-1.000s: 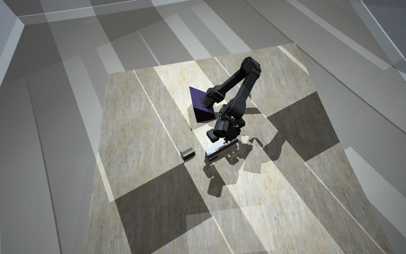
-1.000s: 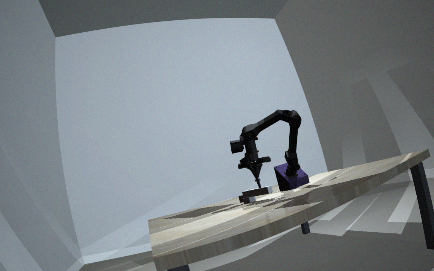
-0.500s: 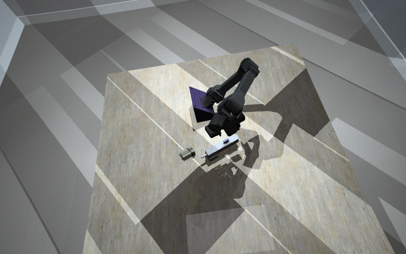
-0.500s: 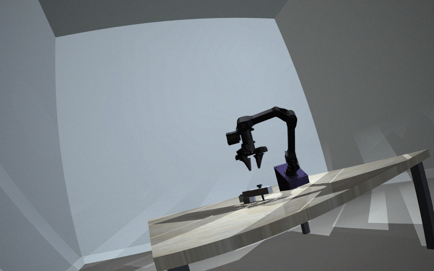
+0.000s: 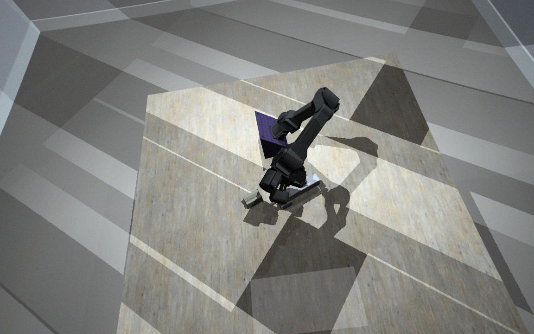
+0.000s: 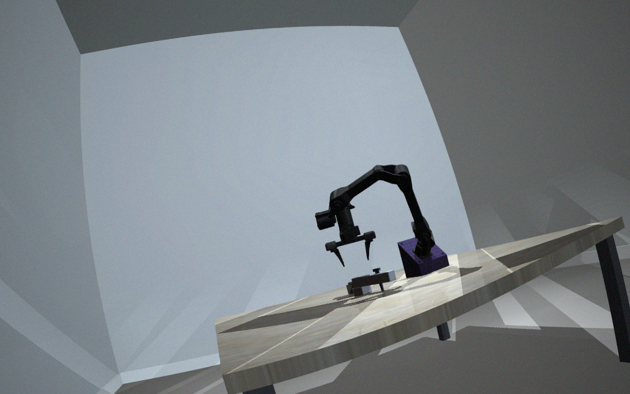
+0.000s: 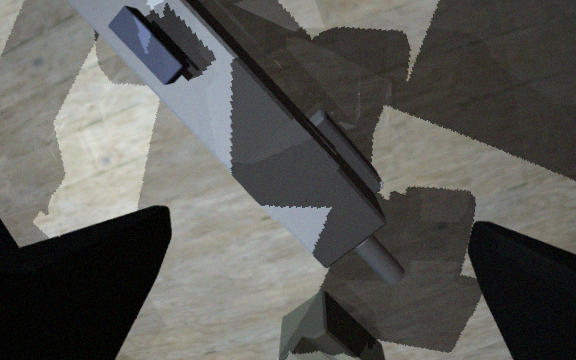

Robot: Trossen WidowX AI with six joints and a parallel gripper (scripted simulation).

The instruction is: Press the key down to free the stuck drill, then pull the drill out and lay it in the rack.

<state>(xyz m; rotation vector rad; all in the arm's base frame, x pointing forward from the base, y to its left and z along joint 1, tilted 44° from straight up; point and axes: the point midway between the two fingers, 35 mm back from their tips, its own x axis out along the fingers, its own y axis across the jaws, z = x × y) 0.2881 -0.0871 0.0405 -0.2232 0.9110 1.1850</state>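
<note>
Now: gripper tip 1 cm past the drill, 1 cm to the left of it and 7 cm above it. Round my gripper tip: rack 5 cm behind, 14 cm to the right, 10 cm below; then dark key 3 cm behind, 8 cm to the left, 7 cm below; then grey housing block 2 cm behind, 4 cm to the left, 8 cm below.
</note>
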